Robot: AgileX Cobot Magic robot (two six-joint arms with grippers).
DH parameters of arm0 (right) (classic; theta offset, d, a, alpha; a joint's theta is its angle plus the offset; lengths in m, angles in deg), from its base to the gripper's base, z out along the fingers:
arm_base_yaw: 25.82 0.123 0 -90
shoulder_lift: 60.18 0 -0.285 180
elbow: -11.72 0 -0.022 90
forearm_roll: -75.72 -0.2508 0 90
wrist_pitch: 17.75 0 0.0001 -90
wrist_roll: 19.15 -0.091 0 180
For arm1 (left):
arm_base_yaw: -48.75 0.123 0 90
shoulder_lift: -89.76 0 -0.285 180
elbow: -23.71 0 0.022 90
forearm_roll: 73.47 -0.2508 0 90
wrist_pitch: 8.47 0 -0.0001 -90
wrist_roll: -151.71 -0.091 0 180
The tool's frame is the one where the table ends.
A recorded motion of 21 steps. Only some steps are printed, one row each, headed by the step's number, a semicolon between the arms.
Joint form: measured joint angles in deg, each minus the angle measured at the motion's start. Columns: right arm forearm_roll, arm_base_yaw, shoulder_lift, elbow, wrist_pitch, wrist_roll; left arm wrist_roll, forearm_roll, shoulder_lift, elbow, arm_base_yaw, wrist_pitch.
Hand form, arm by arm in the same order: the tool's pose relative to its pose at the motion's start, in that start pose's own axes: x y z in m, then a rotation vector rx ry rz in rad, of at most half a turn. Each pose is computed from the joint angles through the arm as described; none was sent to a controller.
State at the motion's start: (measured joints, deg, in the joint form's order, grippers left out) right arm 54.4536 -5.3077 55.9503 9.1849 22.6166 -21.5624; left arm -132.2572 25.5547 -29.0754 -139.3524 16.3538 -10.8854
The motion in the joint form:
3: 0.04 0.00 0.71 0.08 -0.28 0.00; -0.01 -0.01 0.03 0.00 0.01 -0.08
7: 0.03 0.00 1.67 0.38 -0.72 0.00; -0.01 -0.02 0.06 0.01 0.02 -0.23
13: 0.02 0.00 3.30 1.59 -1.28 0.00; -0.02 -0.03 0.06 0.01 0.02 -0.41
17: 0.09 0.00 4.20 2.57 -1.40 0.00; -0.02 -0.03 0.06 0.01 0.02 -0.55
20: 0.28 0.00 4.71 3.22 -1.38 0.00; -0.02 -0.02 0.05 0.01 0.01 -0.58
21: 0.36 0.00 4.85 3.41 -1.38 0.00; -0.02 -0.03 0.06 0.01 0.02 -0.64
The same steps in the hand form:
3: -0.0001 -0.0013 0.0044 0.0037 0.0052 0.0020; -0.0002 0.0000 -0.0002 0.0012 -0.0008 0.0002
7: -0.0012 -0.0025 0.0099 0.0069 0.0081 0.0048; -0.0003 -0.0002 -0.0003 0.0036 -0.0018 0.0003
13: -0.0055 -0.0032 0.0173 0.0088 0.0051 0.0066; -0.0004 -0.0005 -0.0003 0.0066 -0.0026 0.0007
17: -0.0088 -0.0030 0.0205 0.0090 0.0017 0.0054; -0.0004 -0.0007 -0.0003 0.0090 -0.0032 0.0007
20: -0.0110 -0.0028 0.0221 0.0103 -0.0003 0.0022; -0.0004 -0.0008 -0.0003 0.0096 -0.0031 0.0006
21: -0.0117 -0.0028 0.0225 0.0109 -0.0011 0.0009; -0.0004 -0.0008 -0.0003 0.0105 -0.0035 0.0007

